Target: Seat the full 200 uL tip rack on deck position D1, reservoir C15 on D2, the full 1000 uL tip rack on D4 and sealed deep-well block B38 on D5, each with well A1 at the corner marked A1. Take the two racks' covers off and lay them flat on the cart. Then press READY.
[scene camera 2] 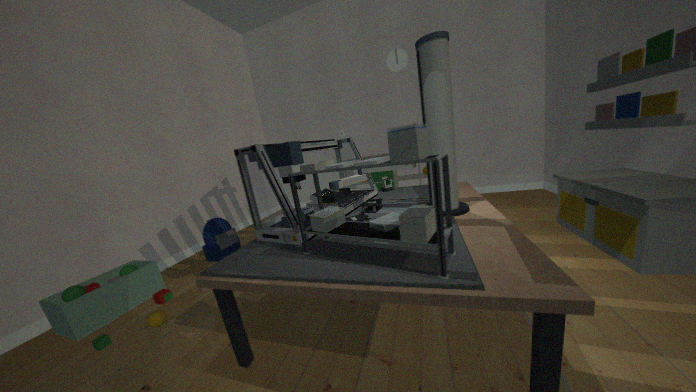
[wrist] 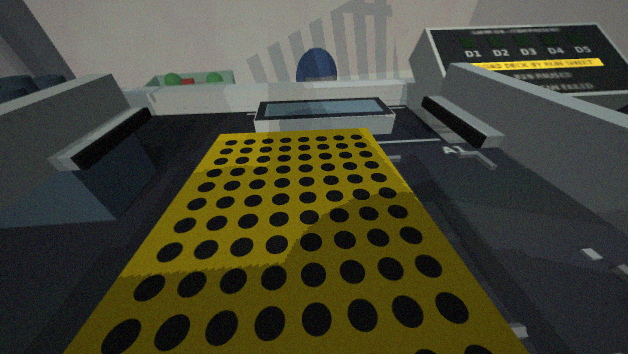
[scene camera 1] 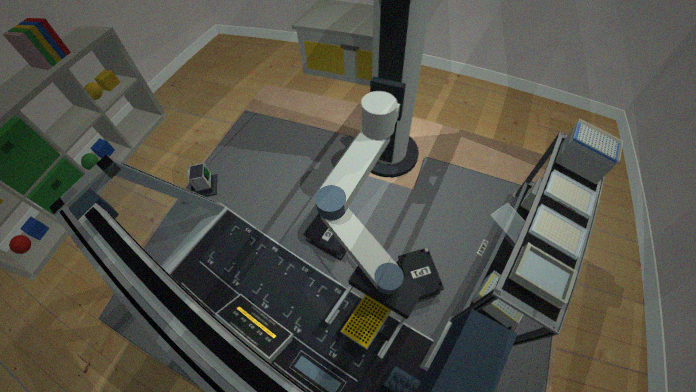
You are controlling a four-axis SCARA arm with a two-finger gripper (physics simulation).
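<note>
A yellow tip rack [scene camera 1: 365, 322] [wrist: 295, 200] sits uncovered on the deck at D1, the end position beside D2. My gripper [scene camera 1: 364, 325] [wrist: 290, 90] is open, its fingers standing apart on both sides of the rack with gaps. The deck [scene camera 1: 280, 280] shows bare markings at D2 to D5. On the cart [scene camera 1: 575, 312] stand a tall grey box with a blue-edged perforated top [scene camera 1: 597, 141] [scene camera 2: 406, 144], two pale plates [scene camera 1: 570, 192] [scene camera 1: 557, 231] and an open reservoir [scene camera 1: 543, 275]. Their label codes are unreadable. Covers and READY are not clearly identifiable.
The status panel [scene camera 1: 255, 322] [wrist: 520, 60] stands beside the deck. A black LP1 stand [scene camera 1: 421, 273] and another dark stand [scene camera 1: 325, 237] are near the arm. Yellow-and-white racks [scene camera 1: 501, 306] stand low in the cart. A blue-grey box [scene camera 1: 472, 355] and frame rails border the deck.
</note>
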